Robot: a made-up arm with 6 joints. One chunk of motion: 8 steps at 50 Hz.
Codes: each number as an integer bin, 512 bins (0 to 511) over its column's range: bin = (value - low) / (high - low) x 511, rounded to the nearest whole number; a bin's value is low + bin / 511 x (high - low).
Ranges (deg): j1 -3..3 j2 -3..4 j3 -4..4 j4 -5..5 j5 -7..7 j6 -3..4
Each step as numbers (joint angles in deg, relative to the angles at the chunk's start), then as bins.
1 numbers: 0.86 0.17 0.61 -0.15 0.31 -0.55
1 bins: 329 231 294 248 267 179
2 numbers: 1.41 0.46 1.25 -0.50 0.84 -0.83
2 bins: 376 253 335 230 286 158
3 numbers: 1.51 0.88 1.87 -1.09 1.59 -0.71
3 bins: 384 283 375 200 314 167
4 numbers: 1.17 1.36 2.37 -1.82 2.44 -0.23
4 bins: 355 318 407 162 345 202
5 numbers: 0.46 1.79 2.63 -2.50 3.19 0.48
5 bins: 295 350 423 128 372 254
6 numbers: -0.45 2.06 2.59 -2.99 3.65 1.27
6 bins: 217 369 421 103 389 312
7 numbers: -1.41 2.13 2.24 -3.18 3.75 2.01
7 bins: 135 374 399 93 392 366
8 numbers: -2.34 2.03 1.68 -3.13 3.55 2.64
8 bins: 56 367 363 96 385 412
